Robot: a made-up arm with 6 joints. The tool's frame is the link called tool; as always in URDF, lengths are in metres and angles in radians. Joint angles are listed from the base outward.
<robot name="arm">
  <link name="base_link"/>
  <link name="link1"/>
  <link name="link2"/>
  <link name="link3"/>
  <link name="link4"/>
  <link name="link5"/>
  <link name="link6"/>
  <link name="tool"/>
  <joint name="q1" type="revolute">
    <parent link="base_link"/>
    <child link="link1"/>
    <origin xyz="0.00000 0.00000 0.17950"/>
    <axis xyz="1 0 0"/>
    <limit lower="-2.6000" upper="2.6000"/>
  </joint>
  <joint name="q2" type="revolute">
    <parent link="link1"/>
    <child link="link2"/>
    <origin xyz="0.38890 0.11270 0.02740"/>
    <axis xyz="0 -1 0"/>
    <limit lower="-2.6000" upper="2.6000"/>
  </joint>
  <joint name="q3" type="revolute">
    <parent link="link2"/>
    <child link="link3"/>
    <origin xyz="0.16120 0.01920 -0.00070"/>
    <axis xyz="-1 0 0"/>
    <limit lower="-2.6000" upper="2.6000"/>
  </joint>
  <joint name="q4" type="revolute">
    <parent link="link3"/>
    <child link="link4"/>
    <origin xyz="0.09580 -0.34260 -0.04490"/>
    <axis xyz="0 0 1"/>
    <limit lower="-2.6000" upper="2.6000"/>
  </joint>
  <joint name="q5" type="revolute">
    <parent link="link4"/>
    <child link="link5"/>
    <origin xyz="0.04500 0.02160 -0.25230"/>
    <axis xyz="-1 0 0"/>
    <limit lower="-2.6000" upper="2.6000"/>
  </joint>
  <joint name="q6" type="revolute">
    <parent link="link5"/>
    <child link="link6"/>
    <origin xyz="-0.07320 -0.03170 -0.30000"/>
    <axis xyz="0 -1 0"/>
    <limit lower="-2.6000" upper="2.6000"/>
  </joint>
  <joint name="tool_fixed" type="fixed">
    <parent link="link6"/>
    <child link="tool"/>
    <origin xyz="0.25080 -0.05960 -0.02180"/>
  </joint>
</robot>
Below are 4 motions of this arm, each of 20 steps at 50 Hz.
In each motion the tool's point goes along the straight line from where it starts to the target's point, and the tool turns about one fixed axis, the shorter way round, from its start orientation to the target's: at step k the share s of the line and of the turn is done. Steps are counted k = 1, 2, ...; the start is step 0. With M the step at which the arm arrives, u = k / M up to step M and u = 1 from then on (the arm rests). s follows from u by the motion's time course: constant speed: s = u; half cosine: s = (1 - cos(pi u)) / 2; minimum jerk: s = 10 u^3 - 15 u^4 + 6 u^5.
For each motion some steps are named. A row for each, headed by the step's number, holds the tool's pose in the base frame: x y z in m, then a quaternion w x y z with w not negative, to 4 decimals.
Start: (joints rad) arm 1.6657 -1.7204 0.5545 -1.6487 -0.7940 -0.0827
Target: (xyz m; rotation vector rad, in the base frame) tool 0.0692 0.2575 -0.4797 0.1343 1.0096 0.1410
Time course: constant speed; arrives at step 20
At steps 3, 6, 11, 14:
3: 0.1096 0.4127 -0.4612 0.8100 0.2926 0.4994 -0.0944
6: 0.1025 0.3853 -0.4645 0.8258 0.2535 0.4995 -0.0661
11: 0.0906 0.3396 -0.4699 0.8473 0.1870 0.4967 -0.0184
14: 0.0835 0.3123 -0.4732 0.8573 0.1464 0.4934 0.0103

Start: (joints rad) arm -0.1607 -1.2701 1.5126 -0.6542 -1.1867 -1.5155
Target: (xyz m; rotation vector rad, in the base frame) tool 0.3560 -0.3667 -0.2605 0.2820 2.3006 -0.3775
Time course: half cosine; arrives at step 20
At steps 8, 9, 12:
8: 0.4119 -0.4720 -0.2568 0.4397 -0.0810 0.8807 -0.1562
9: 0.4054 -0.4597 -0.2573 0.4344 -0.0587 0.8853 -0.1556
12: 0.3855 -0.4223 -0.2586 0.4166 0.0096 0.8960 -0.1532

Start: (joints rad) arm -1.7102 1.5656 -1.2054 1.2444 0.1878 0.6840
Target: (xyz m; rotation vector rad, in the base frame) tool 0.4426 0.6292 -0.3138 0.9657 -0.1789 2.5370
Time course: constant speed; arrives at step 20
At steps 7, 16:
7: 0.6343 0.4567 -0.3323 0.1430 0.2098 -0.0838 0.9636
16: 0.5016 0.5761 -0.3195 0.1892 0.3057 -0.0705 0.9305

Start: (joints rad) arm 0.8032 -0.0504 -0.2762 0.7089 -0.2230 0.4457
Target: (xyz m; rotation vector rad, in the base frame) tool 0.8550 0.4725 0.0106 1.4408 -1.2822 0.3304
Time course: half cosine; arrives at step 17
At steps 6, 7, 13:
6: 0.8064 0.4518 -0.1166 0.6648 0.6324 -0.3580 0.1733
7: 0.8122 0.4542 -0.1015 0.6537 0.6314 -0.3811 0.1697
13: 0.8462 0.4688 -0.0124 0.5797 0.6169 -0.5118 0.1466

